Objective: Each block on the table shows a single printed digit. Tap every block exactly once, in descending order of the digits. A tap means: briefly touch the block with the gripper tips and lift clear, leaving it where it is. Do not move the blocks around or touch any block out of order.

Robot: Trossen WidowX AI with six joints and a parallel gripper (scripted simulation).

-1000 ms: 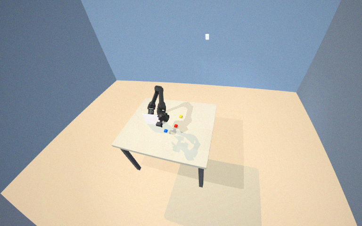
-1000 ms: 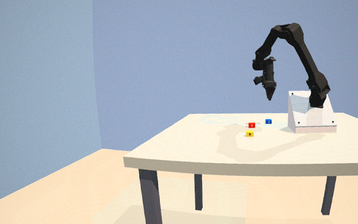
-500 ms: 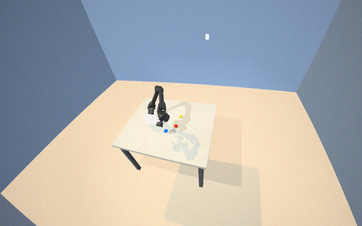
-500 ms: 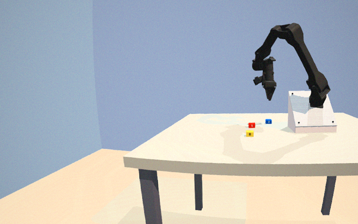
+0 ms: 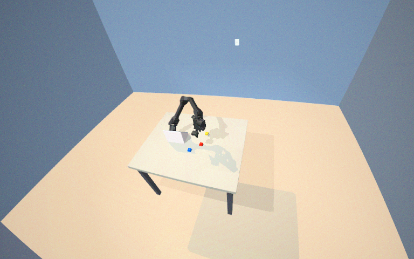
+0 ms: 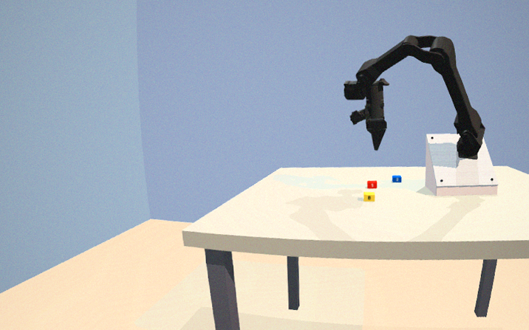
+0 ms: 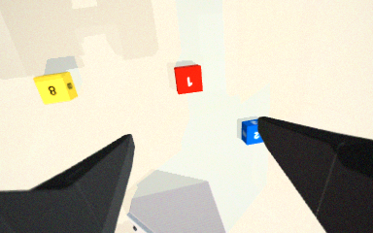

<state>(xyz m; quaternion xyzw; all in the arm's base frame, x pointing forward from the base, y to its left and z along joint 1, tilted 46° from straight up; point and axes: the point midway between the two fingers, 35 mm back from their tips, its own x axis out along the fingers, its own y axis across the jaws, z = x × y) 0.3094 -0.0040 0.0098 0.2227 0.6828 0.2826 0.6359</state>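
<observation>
The yellow block is 150 mm to the left of my gripper tip, 120 mm below it and 20 mm ahead of it. The rest, counted from my gripper tip: red block: 120 mm below, 10 mm to the right, 10 mm ahead; then blue block: 120 mm below, 110 mm to the right, 80 mm behind.
</observation>
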